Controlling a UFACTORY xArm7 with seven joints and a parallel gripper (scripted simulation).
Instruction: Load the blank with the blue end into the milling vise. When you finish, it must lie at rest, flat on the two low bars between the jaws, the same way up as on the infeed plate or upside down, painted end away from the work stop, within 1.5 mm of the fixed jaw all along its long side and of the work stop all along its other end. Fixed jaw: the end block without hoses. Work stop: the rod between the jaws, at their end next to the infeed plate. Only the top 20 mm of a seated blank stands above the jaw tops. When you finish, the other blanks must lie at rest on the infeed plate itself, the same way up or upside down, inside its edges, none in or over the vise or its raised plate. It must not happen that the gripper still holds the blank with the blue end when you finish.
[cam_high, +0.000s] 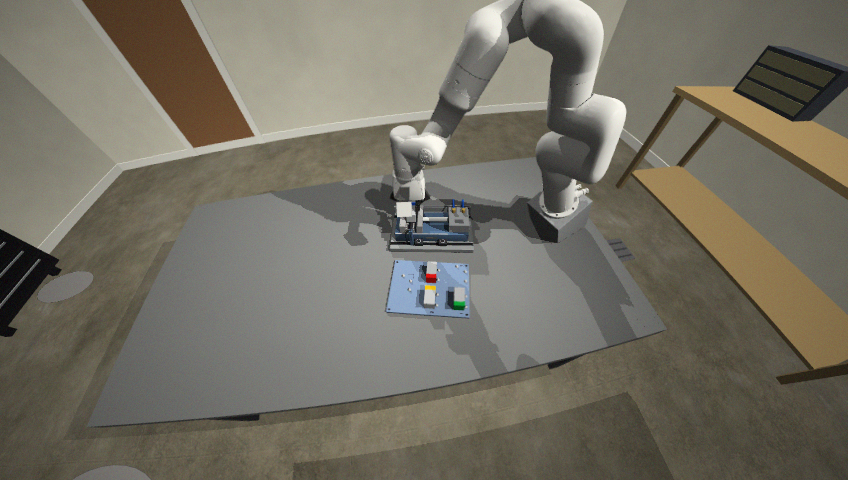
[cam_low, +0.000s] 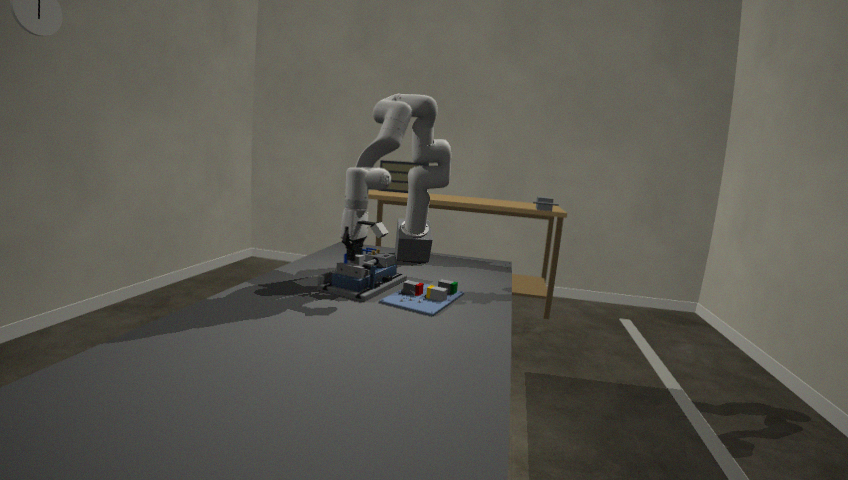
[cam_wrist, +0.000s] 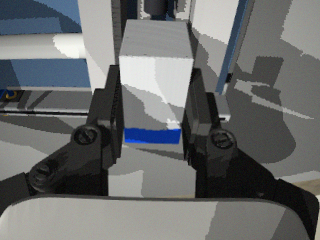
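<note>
Right now my hand is 20 mm above the blue-ended blank. The rest, counted from my hand: milling vise 90 mm below, 70 mm behind, 20 mm to the left; red-ended blank 200 mm to the left, 100 mm below, 50 mm behind; work stop rod 50 mm to the left, 40 mm below, 10 mm ahead.
</note>
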